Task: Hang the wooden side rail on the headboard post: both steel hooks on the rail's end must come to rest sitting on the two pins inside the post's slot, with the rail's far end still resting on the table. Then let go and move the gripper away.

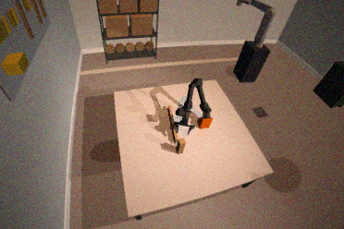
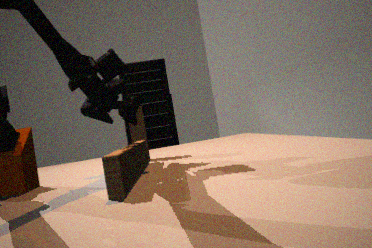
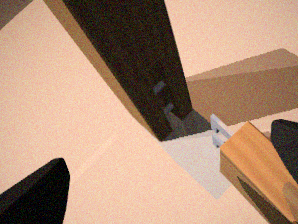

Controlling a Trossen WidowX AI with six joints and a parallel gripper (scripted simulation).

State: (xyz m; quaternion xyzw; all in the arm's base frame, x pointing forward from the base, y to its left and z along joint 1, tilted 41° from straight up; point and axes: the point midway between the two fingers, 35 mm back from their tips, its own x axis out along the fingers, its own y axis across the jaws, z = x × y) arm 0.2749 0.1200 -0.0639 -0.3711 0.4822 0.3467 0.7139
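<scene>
Now: the wooden headboard post 90 mm to the left of my gripper tip, 50 mm below it and 30 mm ahead of it.
</scene>
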